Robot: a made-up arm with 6 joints.
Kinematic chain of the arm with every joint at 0, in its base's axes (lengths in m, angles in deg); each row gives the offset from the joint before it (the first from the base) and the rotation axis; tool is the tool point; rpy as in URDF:
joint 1: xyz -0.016 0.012 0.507 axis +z
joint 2: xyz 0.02 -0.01 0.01 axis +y
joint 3: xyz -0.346 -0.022 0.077 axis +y
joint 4: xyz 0.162 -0.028 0.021 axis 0.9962 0 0.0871
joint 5: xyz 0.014 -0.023 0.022 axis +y
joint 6: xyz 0.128 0.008 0.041 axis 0.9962 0 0.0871
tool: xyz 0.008 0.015 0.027 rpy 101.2 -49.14 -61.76
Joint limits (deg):
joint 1: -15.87..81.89
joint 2: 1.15..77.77
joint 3: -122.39..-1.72
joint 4: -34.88..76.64
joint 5: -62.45..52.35
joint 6: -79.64..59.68
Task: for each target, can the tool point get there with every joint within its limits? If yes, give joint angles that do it. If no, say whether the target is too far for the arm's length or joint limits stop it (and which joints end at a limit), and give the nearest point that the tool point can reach.
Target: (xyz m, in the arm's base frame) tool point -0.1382 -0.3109 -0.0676
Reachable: no: joint limits stop it (at a limit: joint 2, joint 3, joint 5, joint 6) | nearest point -0.0499 -0.0777 0.5600 | short by 0.675 m
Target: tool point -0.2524 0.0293 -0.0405
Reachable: no: joint limits stop it (at a limit: joint 1, joint 2, joint 3, joint 5, joint 6) | nearest point -0.0681 -0.0340 0.5550 | short by 0.627 m
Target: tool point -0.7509 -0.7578 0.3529
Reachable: no: too far | nearest point -0.4230 -0.4144 0.6500 | short by 0.560 m
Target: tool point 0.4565 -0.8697 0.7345
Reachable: no: too far | nearest point 0.1112 -0.5446 0.7350 | short by 0.474 m
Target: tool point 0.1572 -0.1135 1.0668
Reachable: yes | joints 26.55 59.13 -93.47 67.92 -24.77 27.73
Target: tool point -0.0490 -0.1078 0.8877
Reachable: yes | joints 31.40 7.80 -49.81 33.05 25.46 41.66
